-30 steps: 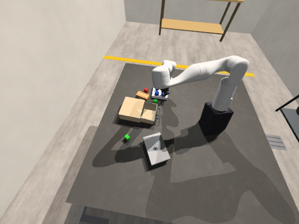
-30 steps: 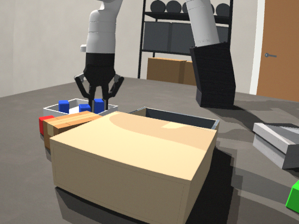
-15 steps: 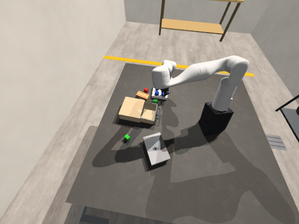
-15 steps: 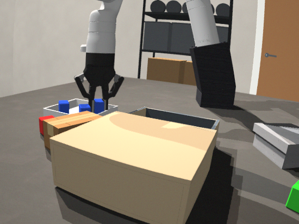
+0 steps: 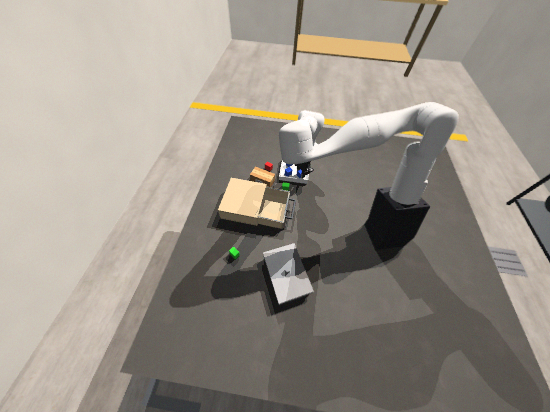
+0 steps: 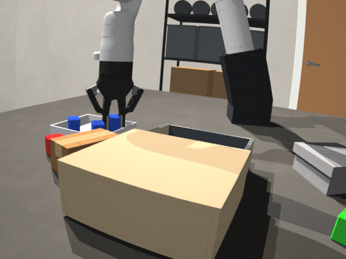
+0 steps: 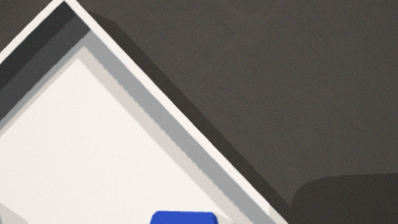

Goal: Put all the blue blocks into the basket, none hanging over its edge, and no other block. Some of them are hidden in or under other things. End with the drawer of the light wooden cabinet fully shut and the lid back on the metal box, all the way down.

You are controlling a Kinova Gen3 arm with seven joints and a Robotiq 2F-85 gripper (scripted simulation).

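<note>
My gripper is now 4 cm short of the basket, 3 cm to the left of it and 2 cm above it. Round my hand: red block: 17 cm ahead, 1 cm below; brown box: 17 cm ahead, 9 cm to the left, 1 cm above; drawer: 24 cm to the left, 7 cm ahead.
</note>
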